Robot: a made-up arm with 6 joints.
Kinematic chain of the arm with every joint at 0, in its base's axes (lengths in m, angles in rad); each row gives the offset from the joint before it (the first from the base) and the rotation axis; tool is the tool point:
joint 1: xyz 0 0 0.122 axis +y
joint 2: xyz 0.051 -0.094 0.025 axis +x
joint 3: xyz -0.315 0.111 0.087 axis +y
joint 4: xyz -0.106 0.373 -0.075 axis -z
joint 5: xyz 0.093 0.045 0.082 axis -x
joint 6: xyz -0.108 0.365 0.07 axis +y
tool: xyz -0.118 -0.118 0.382
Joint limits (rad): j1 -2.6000..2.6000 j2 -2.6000..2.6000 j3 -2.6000..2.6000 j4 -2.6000..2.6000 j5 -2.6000..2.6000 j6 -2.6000..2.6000
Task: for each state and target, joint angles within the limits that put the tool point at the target. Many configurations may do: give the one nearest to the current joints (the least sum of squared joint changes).
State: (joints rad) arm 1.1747 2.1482 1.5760 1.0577 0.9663 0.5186
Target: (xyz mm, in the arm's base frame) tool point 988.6 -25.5 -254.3
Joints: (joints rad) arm 2.1521 1.5461 1.5908 0.5446 1.0241 0.1608
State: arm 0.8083 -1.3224 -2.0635 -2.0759 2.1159 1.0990
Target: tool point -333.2 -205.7 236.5
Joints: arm 1.7783 -0.5749 -1.5710 -2.6000 1.5279 0.6239
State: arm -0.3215 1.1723 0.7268 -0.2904 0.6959 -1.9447
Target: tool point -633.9 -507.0 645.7
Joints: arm 0.0338 1.4290 1.2758 -0.5374 0.7643 -1.7934
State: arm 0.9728 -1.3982 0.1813 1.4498 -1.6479 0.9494
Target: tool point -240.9 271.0 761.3
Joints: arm 1.2956 -1.2469 0.1043 1.4074 -1.7345 0.9626
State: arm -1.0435 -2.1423 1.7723 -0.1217 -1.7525 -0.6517
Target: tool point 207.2 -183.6 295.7
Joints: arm -1.3344 -2.4034 2.3883 -0.1937 -1.3169 -0.4598
